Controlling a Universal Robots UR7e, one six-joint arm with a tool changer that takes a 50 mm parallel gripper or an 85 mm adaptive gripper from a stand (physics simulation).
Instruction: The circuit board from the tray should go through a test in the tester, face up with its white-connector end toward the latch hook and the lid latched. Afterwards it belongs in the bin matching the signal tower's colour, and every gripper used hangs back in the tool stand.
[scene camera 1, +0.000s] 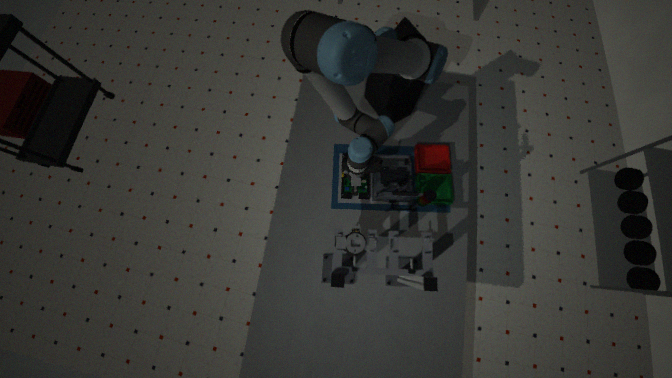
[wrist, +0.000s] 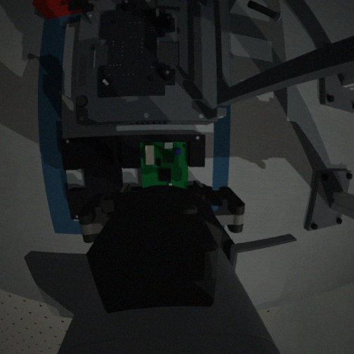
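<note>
The green circuit board (scene camera 1: 347, 186) (wrist: 165, 162) lies in the black tray (wrist: 80, 152), face up, with a white connector near its tester-side end in the wrist view. My gripper (scene camera 1: 356, 181) (wrist: 160, 189) is low over the board, its knuckles spread wide; it looks open, with the fingertips partly hidden by its body. The tester (scene camera 1: 392, 176) (wrist: 132, 107) is beside the tray; its dark nest shows no green board, and the lid looks raised. The signal tower (scene camera 1: 428, 197) is dark, its lit colour unclear. The red bin (scene camera 1: 433, 158) (wrist: 50, 9) and green bin (scene camera 1: 436, 183) stand beyond the tester.
The tool stand (scene camera 1: 327, 265) (wrist: 322, 200) is beyond the blue-edged base (scene camera 1: 337, 205) (wrist: 50, 200); a round tool part (scene camera 1: 355, 243) sits in its left place. A cart (scene camera 1: 60, 117) with a red crate (scene camera 1: 22, 102) is far left, a rack with black discs (scene camera 1: 636, 227) far right.
</note>
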